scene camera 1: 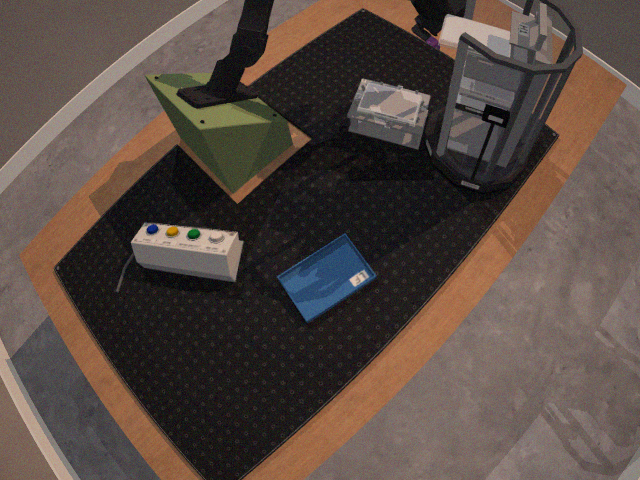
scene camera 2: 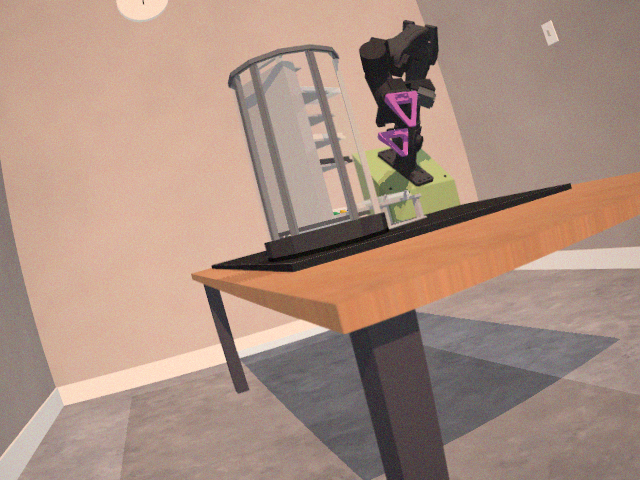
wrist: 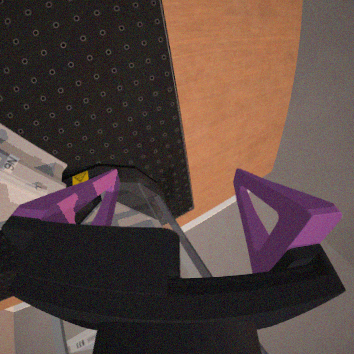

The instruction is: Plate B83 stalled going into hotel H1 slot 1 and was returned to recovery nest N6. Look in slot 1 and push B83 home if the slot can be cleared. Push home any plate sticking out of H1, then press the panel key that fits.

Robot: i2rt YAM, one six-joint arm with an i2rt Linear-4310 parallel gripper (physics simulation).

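Frame: origin at the arm's base, x right, y ahead, z up, level; centimetres.
Seen in the pictures: gripper, fingertip midpoint: (scene camera 2: 408, 141) (wrist: 176, 175); arm's base, origin of the base link: (scene camera 1: 218, 95) (scene camera 2: 404, 167).
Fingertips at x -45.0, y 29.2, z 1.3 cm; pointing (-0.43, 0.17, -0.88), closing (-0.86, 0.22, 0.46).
Observation:
Pixels of each thing's middle, then the offset from my fingertips to it. "spot": a spot on its surface instead. Level surfaces: height alone.
- Hotel H1, body centre: (wrist: 137, 316) (scene camera 1: 494, 90) (scene camera 2: 303, 149) dx +13.0, dy +16.8, dz +4.2 cm
- dark piece, surface spot: (scene camera 2: 336, 161) spot: dx +1.2, dy +16.3, dz -1.2 cm
- clear plate, body centre: (scene camera 1: 390, 102) (scene camera 2: 381, 199) dx +20.4, dy -2.9, dz -9.7 cm
- nest's N6 label, surface spot: (wrist: 10, 162) spot: dx +14.9, dy -4.1, dz -10.4 cm
- panel, body centre: (scene camera 1: 184, 248) dx +72.2, dy -15.1, dz -12.2 cm
- blue tray, body centre: (scene camera 1: 326, 277) dx +58.0, dy +10.1, dz -15.5 cm
- black mat, its level: dz -16.4 cm
- white slab, body centre: (scene camera 1: 476, 37) (scene camera 2: 309, 96) dx +14.9, dy +11.3, dz +16.1 cm
Hotel H1 (scene camera 1: 523, 31) (scene camera 2: 297, 155) is a grey tower inside a round barred guard. Several pale ledges and one dark piece (scene camera 2: 336, 161) show on its open side; the inside of slot 1 cannot be made out. A clear plate (scene camera 1: 392, 103) lies on the low clear nest (scene camera 1: 385, 131) (scene camera 2: 405, 207) beside the guard. The nest's N6 label (wrist: 10, 162) shows at the wrist view's left. The panel (scene camera 1: 186, 255) has blue, yellow, green and white keys. My gripper (scene camera 2: 388, 117) (wrist: 176, 175) is open and empty, raised beside the guard; part of it shows behind the guard in scene camera 1.
The guard (scene camera 1: 454, 93) (scene camera 2: 325, 116) has upright bars and a dark base. A blue tray (scene camera 1: 320, 284) marked LF lies on the black mat (scene camera 1: 248, 361) (scene camera 2: 506, 198) (wrist: 100, 85). The green arm base (scene camera 1: 227, 139) (scene camera 2: 439, 188) stands near the nest. A white slab (scene camera 1: 460, 31) shows behind the guard.

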